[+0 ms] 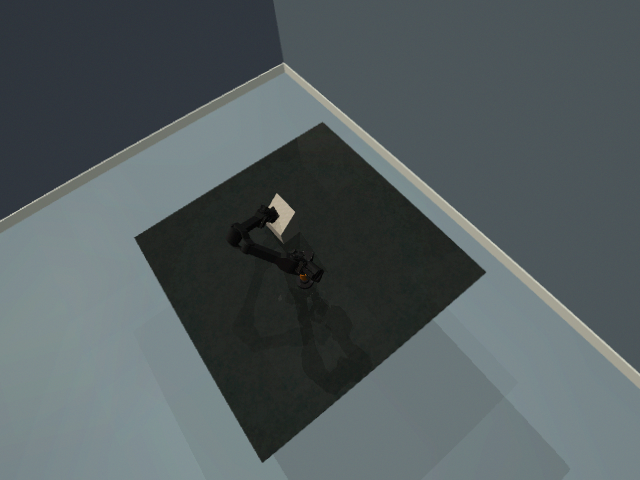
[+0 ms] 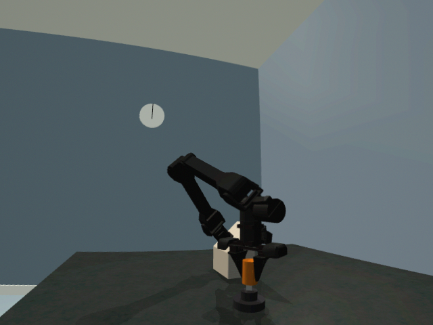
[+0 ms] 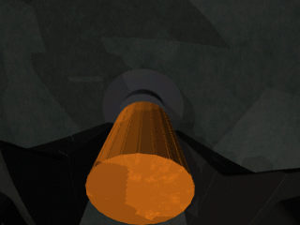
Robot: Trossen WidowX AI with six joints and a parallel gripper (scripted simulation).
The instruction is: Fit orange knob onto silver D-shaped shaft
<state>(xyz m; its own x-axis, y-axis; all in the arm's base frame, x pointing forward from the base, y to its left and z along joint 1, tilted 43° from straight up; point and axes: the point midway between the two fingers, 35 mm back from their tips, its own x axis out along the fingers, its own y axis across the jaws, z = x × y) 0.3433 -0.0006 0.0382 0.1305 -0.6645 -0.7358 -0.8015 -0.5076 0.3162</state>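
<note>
Right now the orange knob is 3 cm above my gripper tip. Round my gripper tip: round black pedestal 4 cm below.
</note>
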